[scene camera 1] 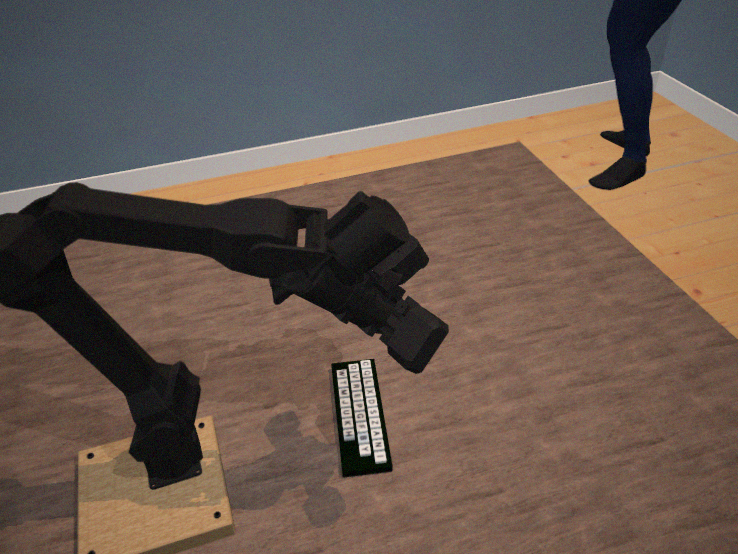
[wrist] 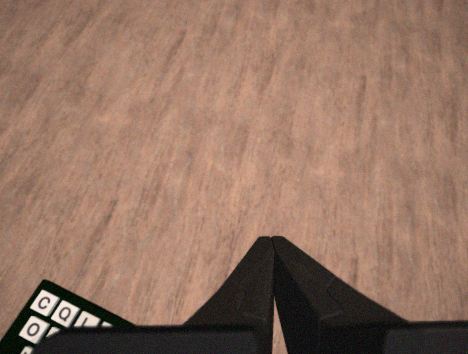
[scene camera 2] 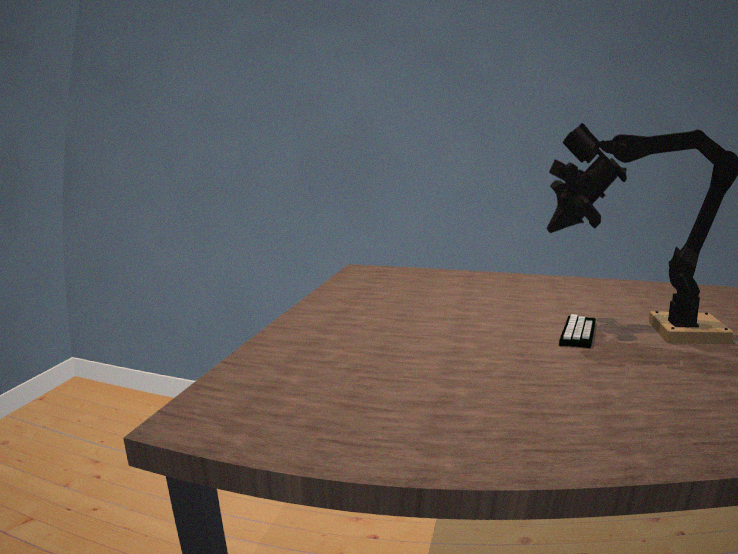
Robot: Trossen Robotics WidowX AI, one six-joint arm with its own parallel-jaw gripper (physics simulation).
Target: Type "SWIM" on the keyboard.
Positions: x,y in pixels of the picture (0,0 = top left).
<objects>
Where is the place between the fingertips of the gripper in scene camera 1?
426,334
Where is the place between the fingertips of the gripper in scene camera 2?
At 548,231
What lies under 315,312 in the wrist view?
The gripper.
</objects>
